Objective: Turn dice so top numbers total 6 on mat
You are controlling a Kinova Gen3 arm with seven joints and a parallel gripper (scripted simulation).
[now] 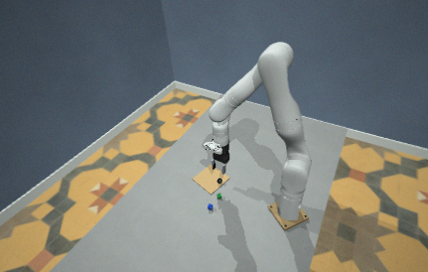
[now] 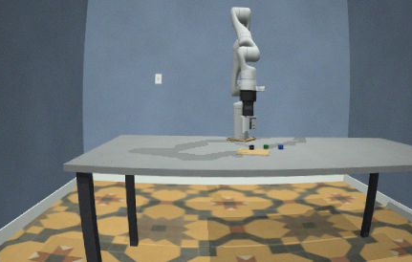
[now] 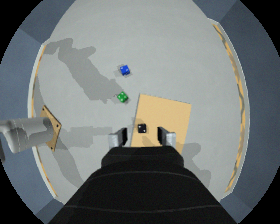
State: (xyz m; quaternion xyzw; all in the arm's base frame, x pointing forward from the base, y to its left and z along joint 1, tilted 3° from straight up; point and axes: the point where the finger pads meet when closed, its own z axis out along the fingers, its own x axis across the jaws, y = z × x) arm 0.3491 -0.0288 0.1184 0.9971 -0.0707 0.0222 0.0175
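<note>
Right now my hand is 10 cm above the green die, 8 cm to the right of it and 4 cm past it. Round my hand: black die: 10 cm below; then blue die: 15 cm to the left, 10 cm below, 2 cm behind; then tan mat: 11 cm below, 5 cm ahead, 1 cm to the right.
</note>
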